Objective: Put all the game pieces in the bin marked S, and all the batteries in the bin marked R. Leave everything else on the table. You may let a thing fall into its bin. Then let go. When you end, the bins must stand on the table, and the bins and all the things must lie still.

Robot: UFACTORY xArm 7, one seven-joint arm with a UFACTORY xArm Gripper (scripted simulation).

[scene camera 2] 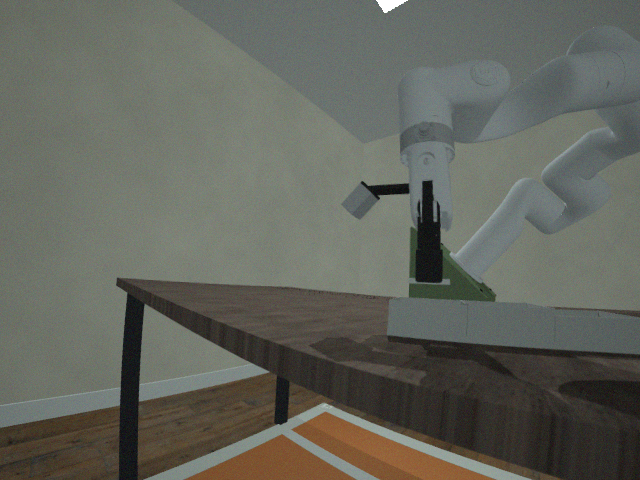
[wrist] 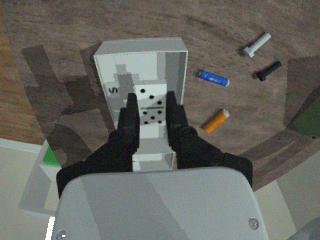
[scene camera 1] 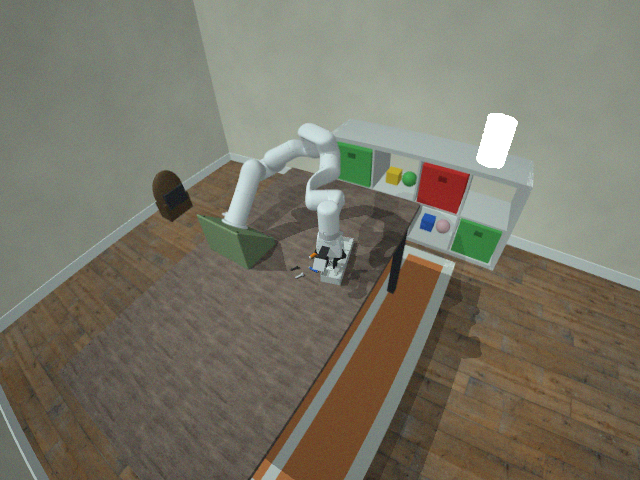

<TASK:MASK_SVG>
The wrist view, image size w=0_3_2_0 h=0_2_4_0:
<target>my gripper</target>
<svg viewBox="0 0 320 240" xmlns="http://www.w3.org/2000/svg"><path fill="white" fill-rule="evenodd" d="M269 239L261 211L252 191L253 165L251 161L230 153L222 153L220 149L200 138L196 129L188 125L184 106L177 106L174 91L166 93L165 119L169 147L171 146L171 150L173 149L176 152L176 170L133 172L132 155L139 148L140 116L136 94L128 93L127 106L120 109L117 130L110 133L108 142L89 155L85 161L79 161L59 170L56 175L59 203L50 240Z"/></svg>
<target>white bin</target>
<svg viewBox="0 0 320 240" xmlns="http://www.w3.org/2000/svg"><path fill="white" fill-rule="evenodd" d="M140 124L140 142L137 152L133 154L133 172L172 170L175 152L171 150L171 146L169 147L166 125L141 127ZM181 37L103 41L93 55L116 130L120 108L126 108L128 93L136 94L135 80L166 79L167 93L168 91L174 91L177 104L182 105L188 49Z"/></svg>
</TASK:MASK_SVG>
